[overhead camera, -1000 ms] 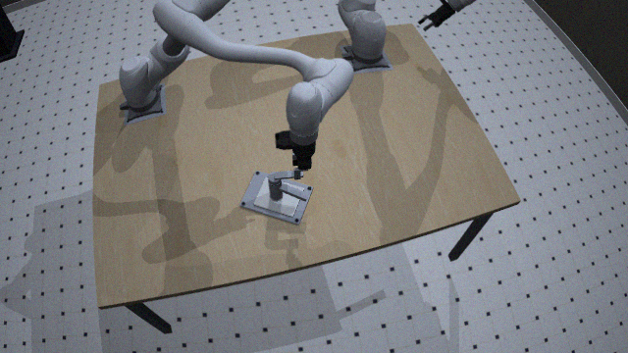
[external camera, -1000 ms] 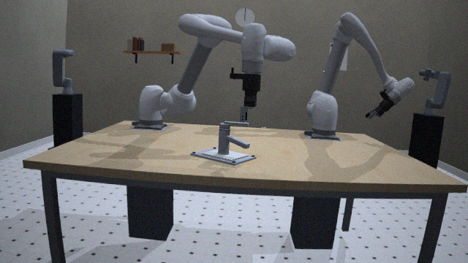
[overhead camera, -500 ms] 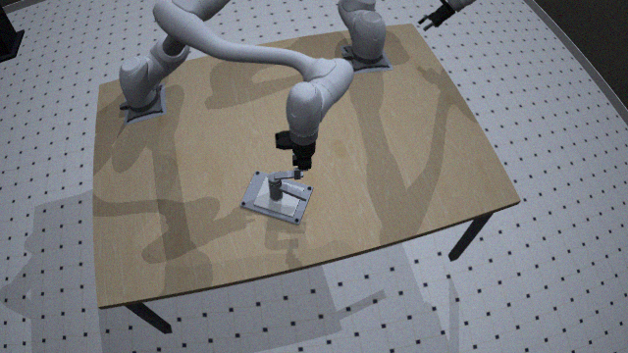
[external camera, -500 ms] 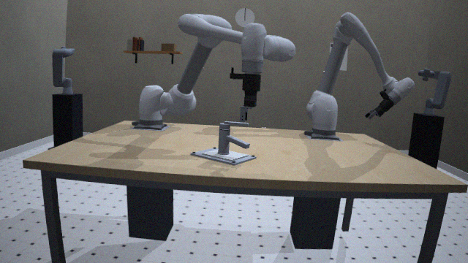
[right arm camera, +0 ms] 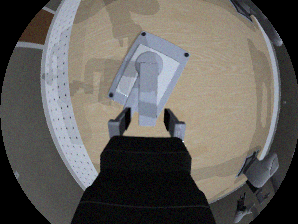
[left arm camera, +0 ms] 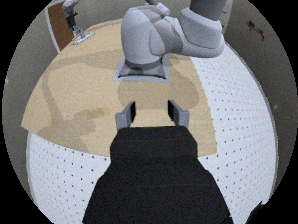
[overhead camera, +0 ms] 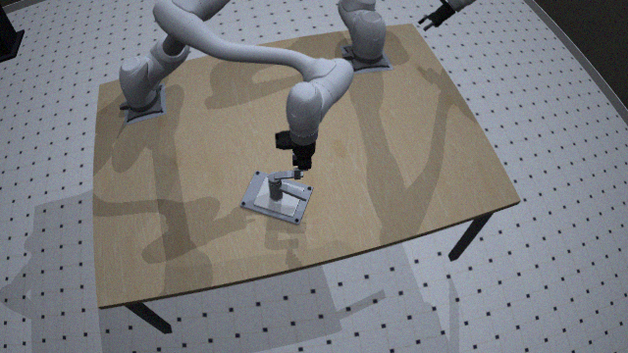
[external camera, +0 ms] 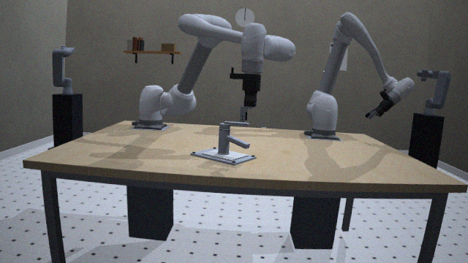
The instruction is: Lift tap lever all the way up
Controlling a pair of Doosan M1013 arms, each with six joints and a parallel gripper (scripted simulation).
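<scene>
Now: right hand 30 mm to the left of the flat lever and 30 mm above it. Also, from my right hand: plate (10 mm behind, 80 mm to the right, 170 mm below); grey tap (50 mm to the right, 70 mm below).
</scene>
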